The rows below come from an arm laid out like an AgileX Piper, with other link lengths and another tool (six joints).
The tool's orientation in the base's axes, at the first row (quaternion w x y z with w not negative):
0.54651 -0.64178 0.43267 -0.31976
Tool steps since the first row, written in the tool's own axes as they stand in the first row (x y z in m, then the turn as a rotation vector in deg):
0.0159 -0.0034 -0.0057 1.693 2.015 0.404
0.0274 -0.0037 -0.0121 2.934 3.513 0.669
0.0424 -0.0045 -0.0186 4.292 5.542 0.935
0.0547 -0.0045 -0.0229 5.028 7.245 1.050
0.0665 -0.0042 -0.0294 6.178 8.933 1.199
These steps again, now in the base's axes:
0.0024 -0.0167 0.0035 0.655 -1.417 -2.157
0.0016 -0.0298 0.0043 1.103 -2.470 -3.752
0.0024 -0.0461 0.0054 1.492 -3.643 -5.875
0.0037 -0.0591 0.0055 1.553 -4.308 -7.609
0.0029 -0.0725 0.0058 1.822 -5.333 -9.362

